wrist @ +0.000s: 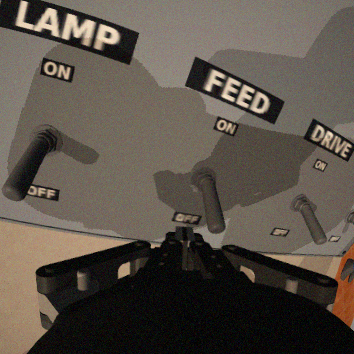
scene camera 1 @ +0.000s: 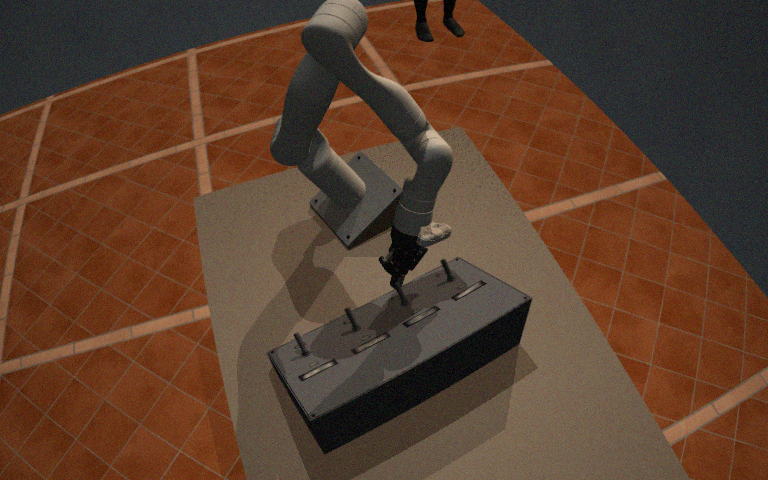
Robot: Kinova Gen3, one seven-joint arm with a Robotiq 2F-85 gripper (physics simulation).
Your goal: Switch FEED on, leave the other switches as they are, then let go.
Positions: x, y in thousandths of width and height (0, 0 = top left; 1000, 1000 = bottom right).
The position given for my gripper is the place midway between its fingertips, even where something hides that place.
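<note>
Scene camera 1 gives me my gripper (scene camera 1: 515, 599). In the wrist view there's my gripper again (wrist: 516, 671), and I can see a feed lever (wrist: 606, 617) there too.
</note>
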